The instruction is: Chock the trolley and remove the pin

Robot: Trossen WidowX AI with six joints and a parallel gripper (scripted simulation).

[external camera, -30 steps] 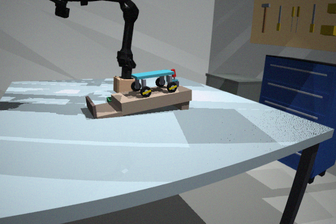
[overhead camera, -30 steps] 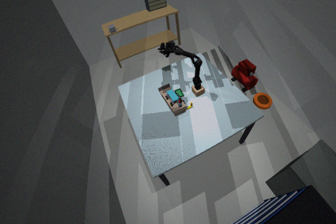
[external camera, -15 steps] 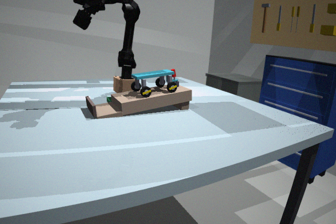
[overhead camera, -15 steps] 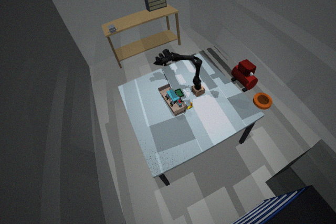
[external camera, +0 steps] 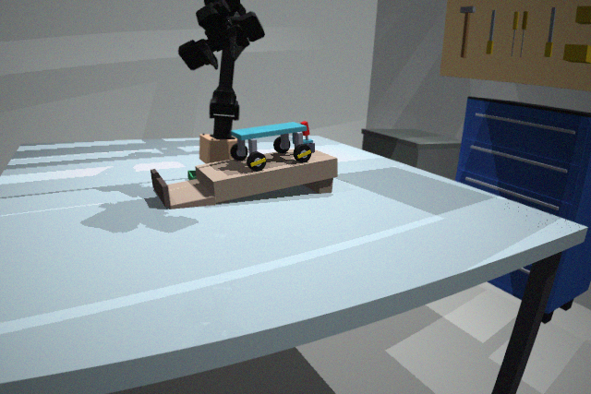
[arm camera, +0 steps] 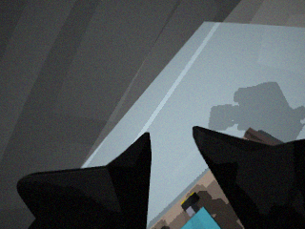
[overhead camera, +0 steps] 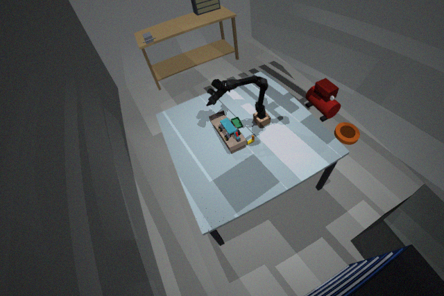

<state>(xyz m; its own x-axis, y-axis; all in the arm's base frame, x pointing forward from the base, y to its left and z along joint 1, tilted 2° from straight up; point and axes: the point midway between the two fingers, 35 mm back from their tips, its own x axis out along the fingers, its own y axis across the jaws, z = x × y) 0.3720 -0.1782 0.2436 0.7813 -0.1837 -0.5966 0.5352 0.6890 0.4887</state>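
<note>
My gripper tip is now 9 cm past the red-headed stop pin, 28 cm to the right of it and 17 cm above it. Round my gripper tip: blue-topped trolley 8 cm behind, 17 cm to the left, 20 cm below; then tan ramp 8 cm behind, 16 cm to the left, 26 cm below; then dark stop wall 10 cm behind, 11 cm to the right, 28 cm below.
</note>
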